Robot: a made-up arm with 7 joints.
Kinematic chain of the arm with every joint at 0, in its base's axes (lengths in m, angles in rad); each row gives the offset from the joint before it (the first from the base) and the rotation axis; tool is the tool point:
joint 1: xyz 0 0 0.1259 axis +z
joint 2: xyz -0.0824 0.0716 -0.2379 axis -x
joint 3: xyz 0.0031 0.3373 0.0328 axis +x
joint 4: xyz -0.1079 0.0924 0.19 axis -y
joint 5: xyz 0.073 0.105 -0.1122 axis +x
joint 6: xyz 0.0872 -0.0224 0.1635 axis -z
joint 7: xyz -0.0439 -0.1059 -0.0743 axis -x
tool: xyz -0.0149 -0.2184 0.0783
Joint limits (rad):
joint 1: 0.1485..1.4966
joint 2: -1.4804..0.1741
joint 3: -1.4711..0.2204
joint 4: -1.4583..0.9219
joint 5: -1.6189..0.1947
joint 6: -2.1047..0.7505
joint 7: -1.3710..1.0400
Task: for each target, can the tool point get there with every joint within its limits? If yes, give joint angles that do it. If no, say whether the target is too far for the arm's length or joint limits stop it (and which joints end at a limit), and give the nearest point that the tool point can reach.
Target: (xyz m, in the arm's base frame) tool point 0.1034 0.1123 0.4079
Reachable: yes | joints 1.0272 -1.1376 0.0331 -0.5786 -0.4964 -0.5456 0.5993
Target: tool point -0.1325 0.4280 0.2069
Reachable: yes | joints 0.6086 -0.6112 -0.2616 -1.0423 -1.3066 -0.5359 -0.6664
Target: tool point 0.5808 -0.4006 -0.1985
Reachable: no: joint limits stop it (at a limit: joint 2, joint 3, joint 4) | nearest point 0.3717 -0.2563 0.0916 | short by 0.386 m
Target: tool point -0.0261 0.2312 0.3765
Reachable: yes | joints 0.7140 -1.2540 -1.0807 -1.0505 -0.4887 -0.3603 0.5233
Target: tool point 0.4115 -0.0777 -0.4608
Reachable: no: joint limits stop it (at a limit: joint 1, joint 2, joint 3, joint 5, joint 6) | nearest point 0.1188 0.1899 -0.4357 | short by 0.397 m
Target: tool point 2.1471 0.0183 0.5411
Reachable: no: too far | nearest point 0.5808 -0.0360 0.4280 | short by 1.571 m
